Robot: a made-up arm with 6 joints.
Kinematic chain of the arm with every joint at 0, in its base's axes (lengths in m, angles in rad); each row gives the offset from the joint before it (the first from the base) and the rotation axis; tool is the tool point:
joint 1: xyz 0 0 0.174 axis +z
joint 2: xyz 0 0.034 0 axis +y
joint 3: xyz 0 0 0.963 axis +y
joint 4: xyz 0 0 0.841 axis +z
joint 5: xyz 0 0 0 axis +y
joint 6: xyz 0 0 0.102 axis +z
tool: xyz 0 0 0
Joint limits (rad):
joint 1: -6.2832..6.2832
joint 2: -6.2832..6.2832
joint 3: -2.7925..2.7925
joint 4: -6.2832..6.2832
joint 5: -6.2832..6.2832
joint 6: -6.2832..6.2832
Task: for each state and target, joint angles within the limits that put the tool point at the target. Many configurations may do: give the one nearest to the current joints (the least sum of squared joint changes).
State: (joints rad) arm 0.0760 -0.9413 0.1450 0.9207 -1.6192 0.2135
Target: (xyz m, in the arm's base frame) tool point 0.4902 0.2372 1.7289
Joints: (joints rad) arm 0.5395 -0.0415 0.8892 0.9485 -1.6900 0.2135
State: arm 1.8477 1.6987 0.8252 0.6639 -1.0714 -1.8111
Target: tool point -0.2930 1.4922 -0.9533
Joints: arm 1.7597 2.1506 0.1571 0.6284 -0.4567 -1.8111
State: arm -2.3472 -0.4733 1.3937 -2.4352 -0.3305 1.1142
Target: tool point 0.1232 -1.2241 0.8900
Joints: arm -1.5170 0.3303 1.4220 -2.4177 -0.3512 1.1142
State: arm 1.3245 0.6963 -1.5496 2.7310 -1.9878 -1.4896
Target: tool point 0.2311 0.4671 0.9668
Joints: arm 1.1226 1.4360 -2.1128 2.6681 -2.1118 -1.4896
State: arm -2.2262 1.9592 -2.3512 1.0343 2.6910 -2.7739
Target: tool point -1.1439 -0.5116 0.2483
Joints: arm -2.7811 2.1545 -1.5548 0.9794 2.6326 -2.7739
